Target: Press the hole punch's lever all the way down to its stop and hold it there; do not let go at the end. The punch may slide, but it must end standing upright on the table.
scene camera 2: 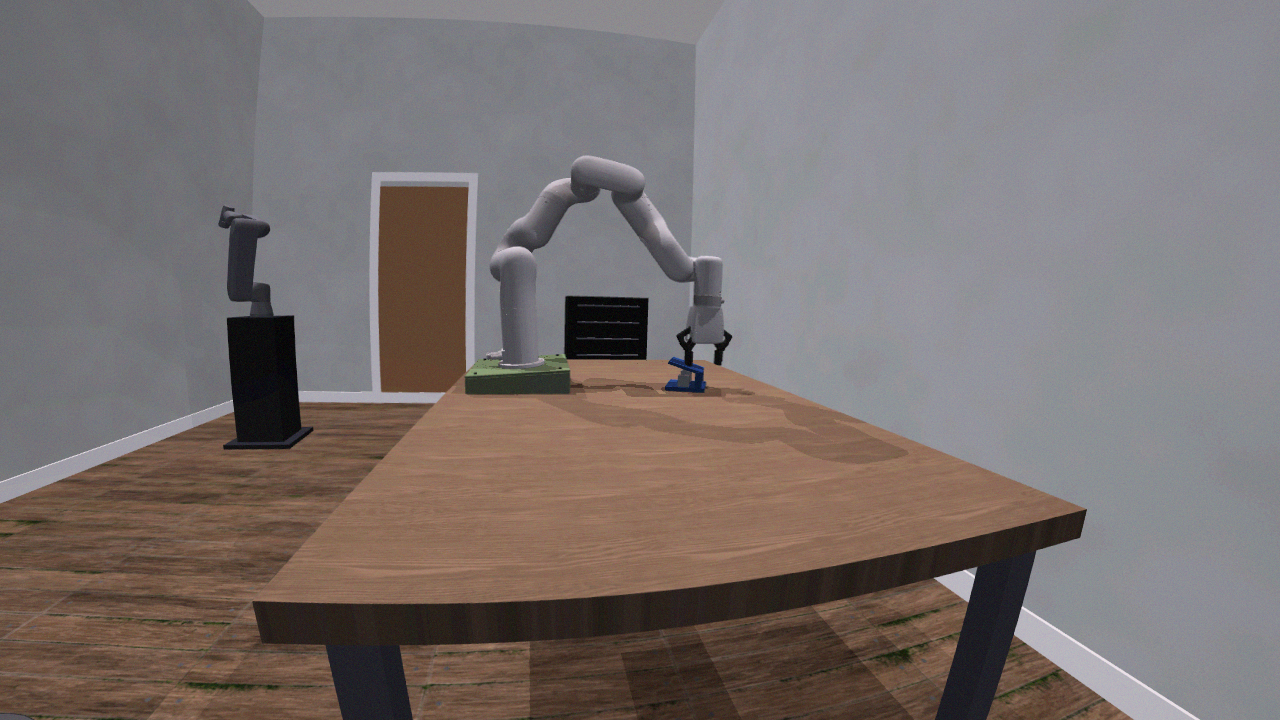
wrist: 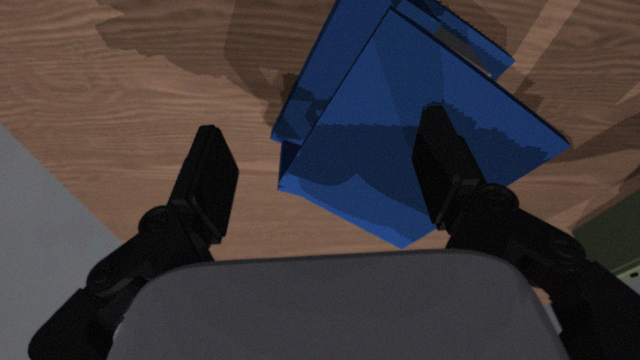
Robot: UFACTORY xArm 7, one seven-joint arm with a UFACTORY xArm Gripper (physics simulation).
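Frame: origin at the arm's base, x up, y back, z right, level; metres.
Where they show: gripper, between the fingertips: (scene camera 2: 703,365) (wrist: 321,140); arm's base, origin of its link: (scene camera 2: 521,364).
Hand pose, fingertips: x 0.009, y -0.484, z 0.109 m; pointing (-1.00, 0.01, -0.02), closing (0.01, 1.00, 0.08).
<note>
Things, the pixels of their centre, and the offset from my fingertips. "*": a spot on its surface instead. Level surfaces: height alone.
- blue hole punch, middle of its body: (wrist: 388,133) (scene camera 2: 686,373) dx -0.027, dy +0.039, dz -0.020 m
- punch's base, a spot on its surface: (wrist: 320,55) * dx -0.055, dy +0.001, dz +0.012 m
- wooden table, height of its surface: dx -0.067 m
The blue hole punch (scene camera 2: 700,379) stands upright on the table beyond the green base block's right side. Its lever (scene camera 2: 687,365) (wrist: 365,150) slopes up to the left in the scene view, with an open gap above the punch's base (scene camera 2: 685,388) (wrist: 320,55) and a grey part between them. My gripper (scene camera 2: 704,360) (wrist: 321,140) is open, empty and points down. In the wrist view its right finger is over the lever, and its left finger is beside the punch, over bare wood. In the scene view one fingertip is at the lever's top; whether it touches is unclear.
The green base block (scene camera 2: 517,384) of my arm stands left of the punch on the wooden table (scene camera 2: 626,501). A grey wall is to the right. A black drawer cabinet (scene camera 2: 606,346) stands behind, and another arm on a black pedestal (scene camera 2: 264,380) stands at left.
</note>
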